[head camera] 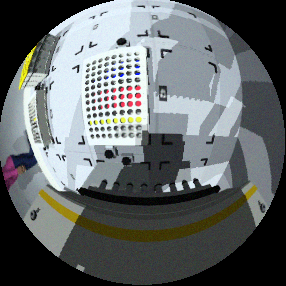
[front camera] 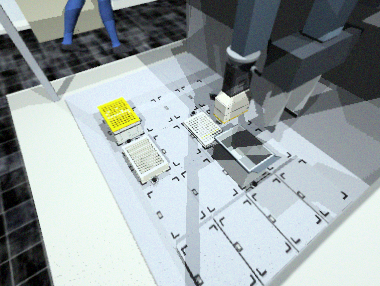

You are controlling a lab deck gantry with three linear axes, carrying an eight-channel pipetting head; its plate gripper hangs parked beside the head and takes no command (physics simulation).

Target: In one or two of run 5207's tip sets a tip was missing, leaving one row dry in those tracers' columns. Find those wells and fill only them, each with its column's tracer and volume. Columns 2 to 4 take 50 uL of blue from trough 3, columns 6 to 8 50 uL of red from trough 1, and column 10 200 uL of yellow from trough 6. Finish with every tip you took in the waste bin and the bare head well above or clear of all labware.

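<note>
The white 96-well plate (front camera: 193,133) (head camera: 145,80) lies on the deck. In the head view it shows blue, red and yellow wells; the yellow line looks complete, while several wells in the blue and red lines look dark at this slant, so I cannot tell which are dry. The pipetting head (front camera: 231,107) hangs above the deck beside the plate; its nozzles (head camera: 158,188) carry no tips. The trough reservoir (front camera: 146,157) (head camera: 35,122), yellow tip rack (front camera: 118,115) (head camera: 26,67) and open waste bin (front camera: 232,155) stand around it. My parked gripper (front camera: 281,119) hangs beside the head with its pale paddles apart, empty.
A grey carriage block (front camera: 300,52) hangs right of the head. Dark corner brackets mark the deck positions. A pale deck border (front camera: 35,175) runs along the left, and a slim upright (front camera: 32,55) stands at the upper left. A person (front camera: 90,22) stands beyond the deck.
</note>
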